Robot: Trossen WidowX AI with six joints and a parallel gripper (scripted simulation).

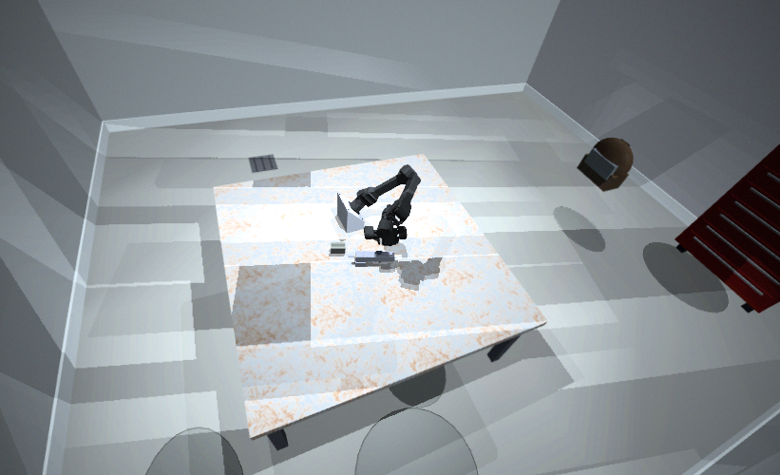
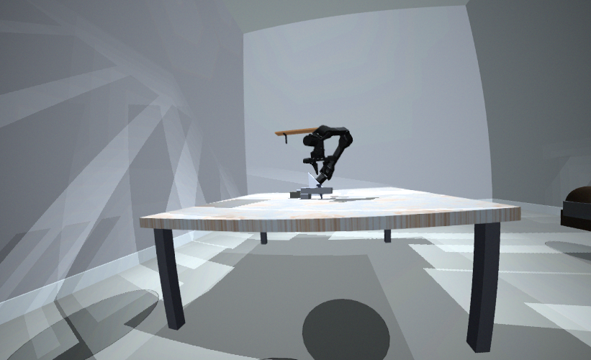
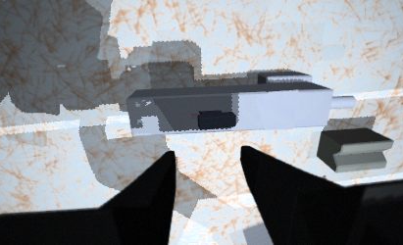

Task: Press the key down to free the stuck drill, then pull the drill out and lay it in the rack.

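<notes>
The drill is 20 mm behind my gripper tip, 90 mm to the right of it and 90 mm below it. Round my gripper tip: rack 110 mm behind, 180 mm to the right, 120 mm below; then dark key 10 mm to the right, 80 mm below.
</notes>
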